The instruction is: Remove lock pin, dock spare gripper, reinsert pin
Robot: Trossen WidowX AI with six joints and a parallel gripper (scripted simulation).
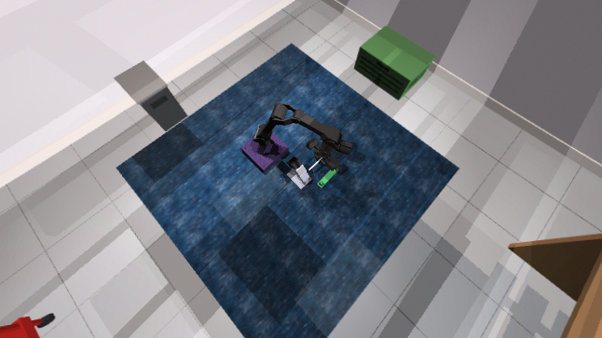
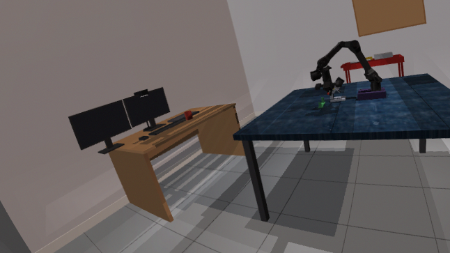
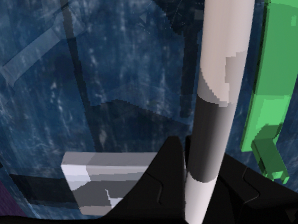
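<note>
Right now my gripper tip is 2 cm past the mount, 11 cm to the left of it and 1 cm above it. The rest, counted from my gripper tip: spare gripper 4 cm behind, 11 cm to the right, 5 cm above; then green rest 7 cm ahead, 1 cm to the right, 4 cm below.
</note>
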